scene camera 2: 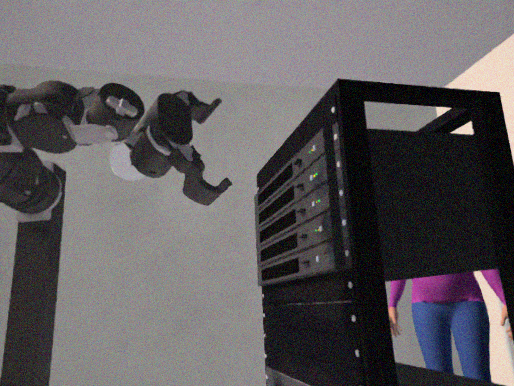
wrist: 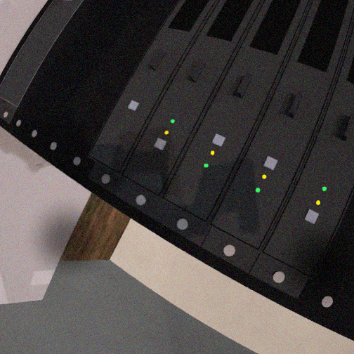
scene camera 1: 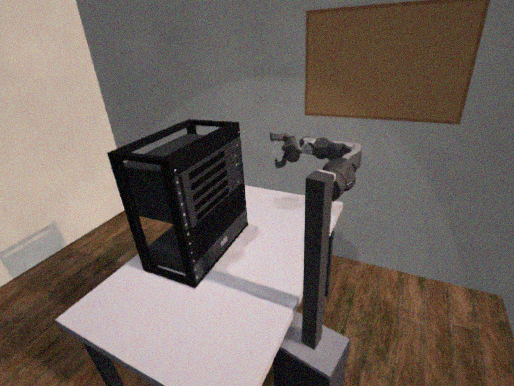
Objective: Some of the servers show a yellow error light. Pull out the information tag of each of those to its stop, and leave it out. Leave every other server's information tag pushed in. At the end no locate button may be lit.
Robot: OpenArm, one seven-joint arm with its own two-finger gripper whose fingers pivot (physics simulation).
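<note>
The black rack (scene camera 1: 186, 250) (scene camera 2: 365, 225) (wrist: 161, 215) holds five stacked servers. In the wrist view, the second server (wrist: 192, 92), third, fourth and fifth from the left each show a yellow and a green light. The leftmost server (wrist: 117, 132), the lowest in the rack, shows no yellow light. Each server has a pale square button, with no clear glow visible, and a small dark tab; the tabs look alike, and how far they stand out is unclear. My gripper (scene camera 1: 275, 150) (scene camera 2: 224, 142) is open and empty, in front of the rack and apart from it; its fingers do not show in the wrist view.
The rack stands on a white table (scene camera 1: 175, 325). The arm's dark column (scene camera 1: 316, 260) (scene camera 2: 32, 300) rises at the table's side. A person (scene camera 2: 447, 320) in purple and blue stands behind the rack. A brown board (scene camera 1: 392, 65) hangs on the wall.
</note>
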